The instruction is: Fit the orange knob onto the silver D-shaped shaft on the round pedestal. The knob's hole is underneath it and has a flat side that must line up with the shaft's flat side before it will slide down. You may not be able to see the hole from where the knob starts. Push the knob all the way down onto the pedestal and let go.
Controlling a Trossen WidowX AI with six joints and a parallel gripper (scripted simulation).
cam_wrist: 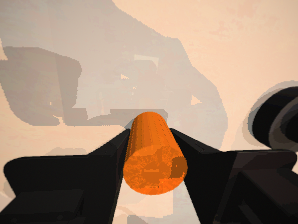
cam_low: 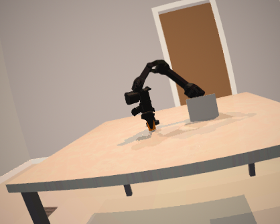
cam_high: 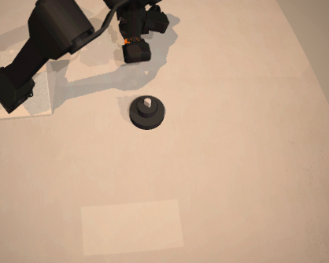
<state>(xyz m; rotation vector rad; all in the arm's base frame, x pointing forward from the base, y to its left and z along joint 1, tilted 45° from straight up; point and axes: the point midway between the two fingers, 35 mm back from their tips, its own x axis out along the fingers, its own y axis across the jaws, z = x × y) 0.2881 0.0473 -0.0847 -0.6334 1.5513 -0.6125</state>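
My gripper tip is 18 cm to the left of the round pedestal, 2 cm short of it and 1 cm below it. Also, from my gripper tip: orange knob 3 cm above.
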